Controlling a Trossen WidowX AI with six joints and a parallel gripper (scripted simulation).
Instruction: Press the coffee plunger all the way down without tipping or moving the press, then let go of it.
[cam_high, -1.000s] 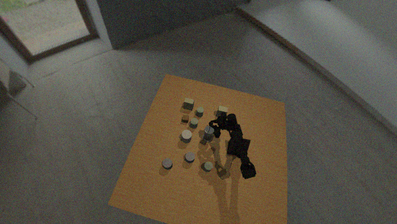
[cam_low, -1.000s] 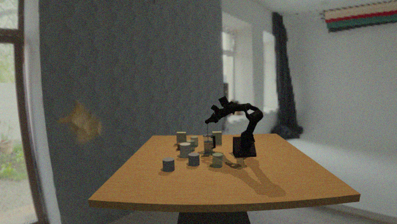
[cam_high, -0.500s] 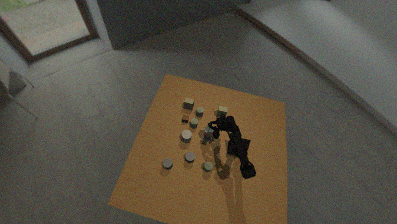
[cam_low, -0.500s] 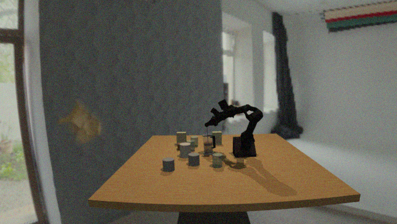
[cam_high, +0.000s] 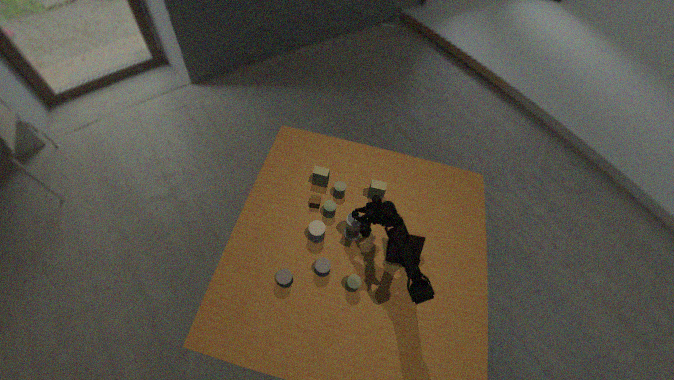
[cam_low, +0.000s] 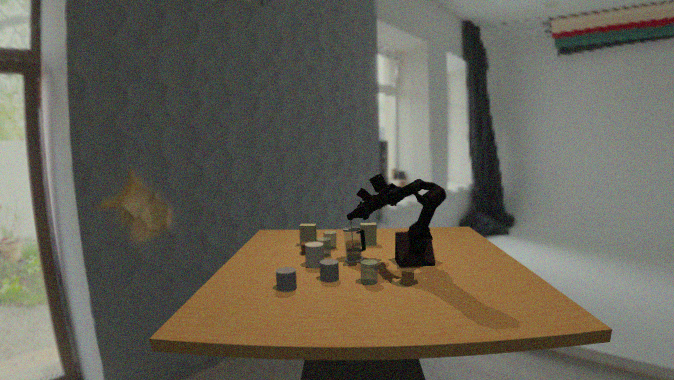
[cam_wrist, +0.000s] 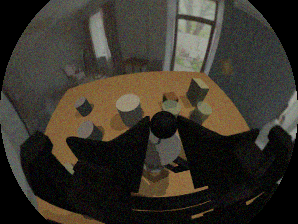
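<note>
My gripper tip is 100 mm above the coffee press, 30 mm past it and 10 mm to the left of it.
</note>
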